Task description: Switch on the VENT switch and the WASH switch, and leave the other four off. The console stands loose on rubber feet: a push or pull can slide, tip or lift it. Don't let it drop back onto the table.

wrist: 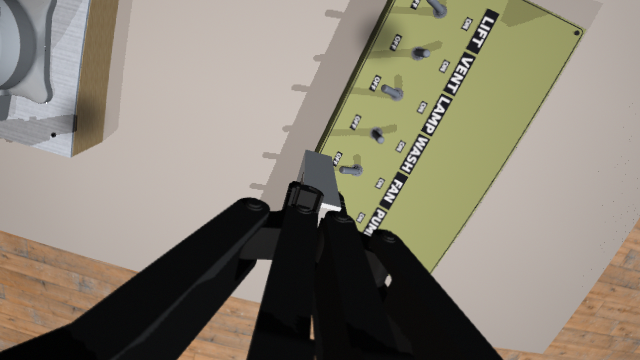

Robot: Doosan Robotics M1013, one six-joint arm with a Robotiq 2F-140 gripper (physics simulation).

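Frame: origin at the arm's base, x back, y right, z up, level; millimetres.
Where they show: gripper, fingertip midpoint: (312,174); arm's base at its link origin: (5,40).
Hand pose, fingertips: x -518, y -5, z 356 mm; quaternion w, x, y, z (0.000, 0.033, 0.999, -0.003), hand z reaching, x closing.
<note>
Each offset is from my fingertips to the centre of the thing. Level surfaces: height alone.
The green console @[dz -390, dx -196, dy +19 mm] (505,135) lies at the right of the wrist view. The VENT lever @[dz -336, dx -148, dy -102 mm] (421,53) and the WASH lever @[dz -336, dx -117, dy +39 mm] (378,136) lean toward their ON labels. The LIFT lever @[dz -341, dx -150, dy -175 mm] (437,7), the LAMP lever @[dz -341, dx -120, dy -34 mm] (392,92) and the FAN lever @[dz -341, dx -89, dy +106 mm] (351,170) lean toward OFF. The PUMP lever is hidden behind the gripper. My gripper (312,174) is shut and empty. In the view its tips overlap the console's OFF-side edge, beside the FAN lever; their height above it is unclear. The rubber feet are hidden.
A wooden-sided block with a brushed metal top (62,90) stands at the left and bears a grey rounded part (37,50). The pale table top @[dz -450 mm] (200,100) lies between it and the console. Wooden floor (60,285) shows beyond the table's edges.
</note>
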